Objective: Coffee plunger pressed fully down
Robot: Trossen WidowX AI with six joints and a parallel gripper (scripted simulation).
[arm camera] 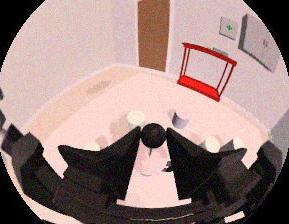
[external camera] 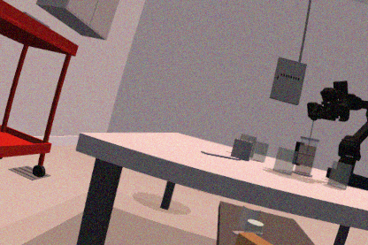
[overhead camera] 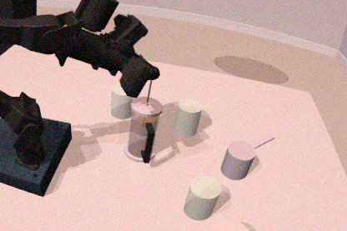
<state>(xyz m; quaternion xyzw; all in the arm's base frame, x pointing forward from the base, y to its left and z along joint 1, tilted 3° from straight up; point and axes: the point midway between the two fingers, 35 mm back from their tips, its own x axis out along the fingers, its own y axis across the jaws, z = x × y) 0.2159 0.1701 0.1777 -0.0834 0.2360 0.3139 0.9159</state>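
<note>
Right now my gripper tip is 110 mm above the coffee press and 20 mm to the left of it. Also, from my gripper tip: grey cup 230 mm ahead, 190 mm below.
</note>
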